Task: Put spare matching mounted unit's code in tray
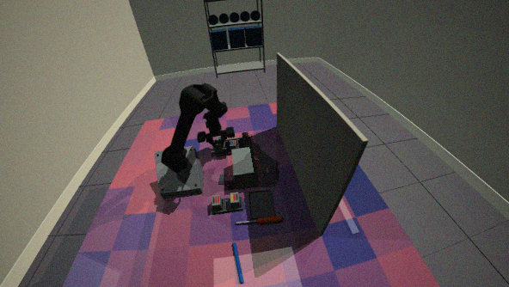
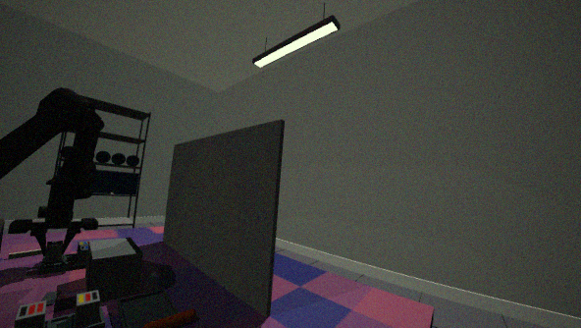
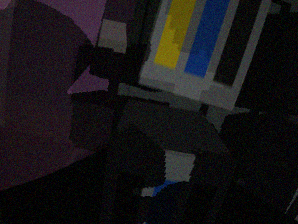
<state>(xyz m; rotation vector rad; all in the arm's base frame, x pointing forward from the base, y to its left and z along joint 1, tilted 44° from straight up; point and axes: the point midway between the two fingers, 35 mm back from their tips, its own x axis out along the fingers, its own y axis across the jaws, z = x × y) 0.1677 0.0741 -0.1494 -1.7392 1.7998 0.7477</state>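
Right now the grey-floored tray is 36 cm to the right of my gripper tip, 15 cm ahead of it and 4 cm below it. Also, from my gripper tip: grey mounted unit (18 cm to the right, 11 cm ahead, 1 cm above); dark panel (35 cm ahead, 20 cm to the right, 18 cm above); white bar (16 cm to the left, 6 cm behind, 3 cm below).
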